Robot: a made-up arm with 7 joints.
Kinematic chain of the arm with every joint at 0, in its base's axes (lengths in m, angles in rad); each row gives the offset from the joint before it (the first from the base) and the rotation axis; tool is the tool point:
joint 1: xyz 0 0 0 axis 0 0.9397 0.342
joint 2: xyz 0 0 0 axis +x
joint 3: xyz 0 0 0 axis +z
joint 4: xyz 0.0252 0 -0.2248 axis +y
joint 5: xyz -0.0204 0 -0.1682 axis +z
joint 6: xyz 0 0 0 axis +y
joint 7: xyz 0 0 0 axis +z
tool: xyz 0 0 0
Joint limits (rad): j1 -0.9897..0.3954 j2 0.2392..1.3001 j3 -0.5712..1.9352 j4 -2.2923..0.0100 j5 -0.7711..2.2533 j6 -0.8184..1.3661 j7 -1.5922..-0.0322
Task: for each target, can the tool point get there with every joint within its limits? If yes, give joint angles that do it. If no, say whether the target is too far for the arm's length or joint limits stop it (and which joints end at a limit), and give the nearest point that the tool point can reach.
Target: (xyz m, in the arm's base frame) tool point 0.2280 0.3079 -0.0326
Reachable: yes | joints -0.7704 0.9133 0.9576 -0.7134 0.0355 0.8091 -1.1654
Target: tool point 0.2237 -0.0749 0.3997
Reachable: no: too far | nearest point 0.1571 0.0964 0.1529 | short by 0.308 m
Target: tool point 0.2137 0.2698 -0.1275
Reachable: yes | joints -0.3603 0.7286 0.6415 -1.0057 1.9670 0.7121 -0.9368
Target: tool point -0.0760 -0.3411 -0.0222
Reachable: no: joint limits stop it (at a limit: joint 1, joint 2, joint 3, joint 4) | nearest point 0.1752 -0.1140 0.0127 | short by 0.340 m
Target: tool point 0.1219 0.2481 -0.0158
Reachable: yes | joints -0.5077 0.6031 1.2646 -1.8449 1.9109 0.4738 -0.8295
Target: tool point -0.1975 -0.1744 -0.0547
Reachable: no: joint limits stop it (at a limit: joint 1, joint 2, joint 3, joint 4) | nearest point 0.0824 -0.0409 -0.1881 | short by 0.338 m
